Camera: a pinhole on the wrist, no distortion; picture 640 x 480 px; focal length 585.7 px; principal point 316.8 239.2 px. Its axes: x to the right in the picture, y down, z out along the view. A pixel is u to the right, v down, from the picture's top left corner.
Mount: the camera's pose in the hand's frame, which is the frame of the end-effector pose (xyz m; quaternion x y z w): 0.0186 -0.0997 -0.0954 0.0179 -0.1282 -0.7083 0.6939
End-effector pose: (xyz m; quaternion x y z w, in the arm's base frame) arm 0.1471 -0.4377 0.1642 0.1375 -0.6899 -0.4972 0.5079
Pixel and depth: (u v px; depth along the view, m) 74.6 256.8 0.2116
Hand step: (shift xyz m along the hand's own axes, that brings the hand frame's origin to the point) -0.0150 0.0199 0.0971
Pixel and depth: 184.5 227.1 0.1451
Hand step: -0.0126 -0.0446 0.0392
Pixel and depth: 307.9 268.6 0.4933
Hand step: -0.0572 -0.0151 0.3853
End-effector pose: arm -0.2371 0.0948 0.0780 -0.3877 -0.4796 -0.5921 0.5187
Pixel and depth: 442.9 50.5 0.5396
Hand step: -0.2654 -0.1291 0.4079
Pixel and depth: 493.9 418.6 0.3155
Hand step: 0.0456 -0.1448 0.2440
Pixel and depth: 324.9 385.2 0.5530
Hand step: 0.0408 -0.0211 0.4687
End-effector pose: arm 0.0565 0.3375 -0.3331 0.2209 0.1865 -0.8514 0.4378
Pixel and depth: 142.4 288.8 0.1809
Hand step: -0.0012 -0.0182 0.0744
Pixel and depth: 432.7 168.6 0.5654
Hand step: -0.1671 -0.1213 0.4541
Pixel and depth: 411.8 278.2 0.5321
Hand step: -0.0580 -0.1017 0.4394
